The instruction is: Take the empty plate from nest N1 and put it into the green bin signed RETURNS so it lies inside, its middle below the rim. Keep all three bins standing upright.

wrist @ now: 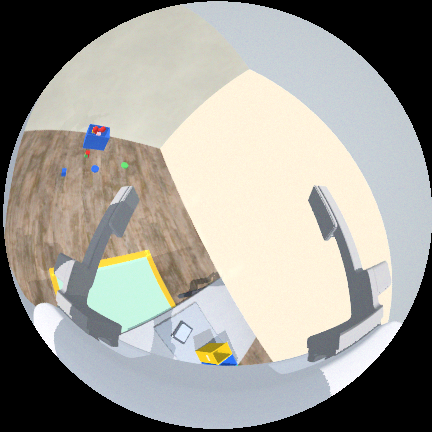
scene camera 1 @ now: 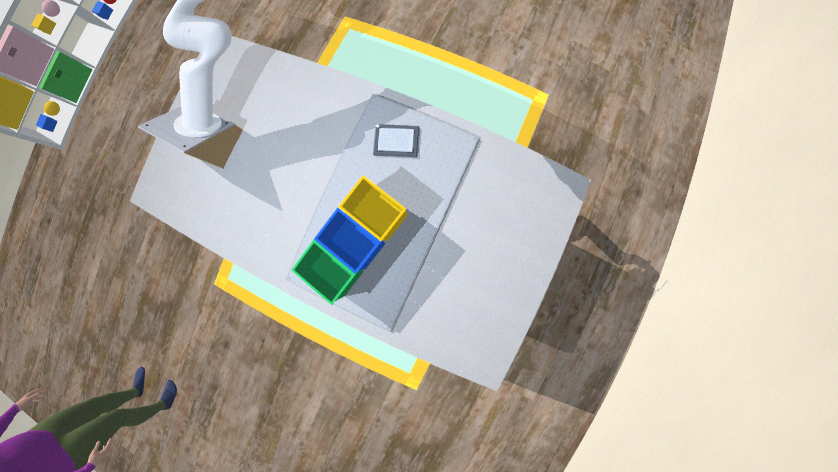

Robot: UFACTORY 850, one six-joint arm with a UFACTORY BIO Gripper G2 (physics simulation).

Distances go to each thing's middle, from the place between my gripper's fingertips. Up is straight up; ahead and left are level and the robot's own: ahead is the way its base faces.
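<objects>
The green bin [scene camera 1: 317, 267] is 950 mm to the right of my hand, 860 mm below it and 510 mm ahead of it. The blue bin [scene camera 1: 342, 236] is far below my hand, far to the right of it and far ahead of it. Then there is the yellow bin [scene camera 1: 381, 215], which is 860 mm below my hand, 690 mm to the right of it and 550 mm ahead of it. My hand is 940 mm above the gridded plate [scene camera 1: 390, 139], 460 mm short of it and 420 mm to the left of it.
</objects>
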